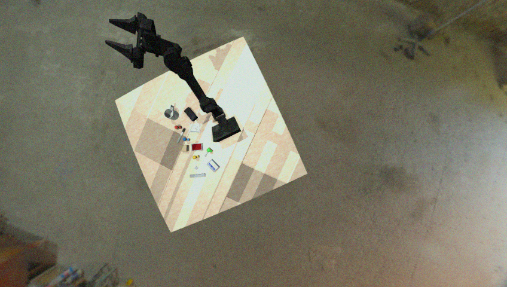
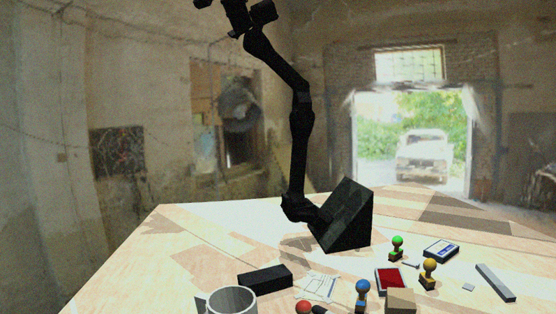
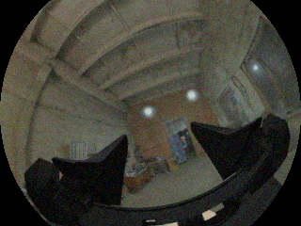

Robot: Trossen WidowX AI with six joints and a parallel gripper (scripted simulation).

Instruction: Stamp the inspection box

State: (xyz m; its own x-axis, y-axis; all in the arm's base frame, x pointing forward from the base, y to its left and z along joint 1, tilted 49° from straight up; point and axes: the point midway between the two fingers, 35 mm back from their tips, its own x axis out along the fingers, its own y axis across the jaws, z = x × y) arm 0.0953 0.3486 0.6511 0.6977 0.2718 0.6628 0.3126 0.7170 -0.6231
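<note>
Now: the green-knobbed stamp 90 mm ahead of my gripper tip, 400 mm to the left of it and 740 mm below it. The rest, counted from my gripper tip: white card 130 mm ahead, 180 mm to the left, 760 mm below; then black block 110 mm ahead, 70 mm to the left, 740 mm below; then red-knobbed stamp 250 mm ahead, 120 mm to the left, 740 mm below.
</note>
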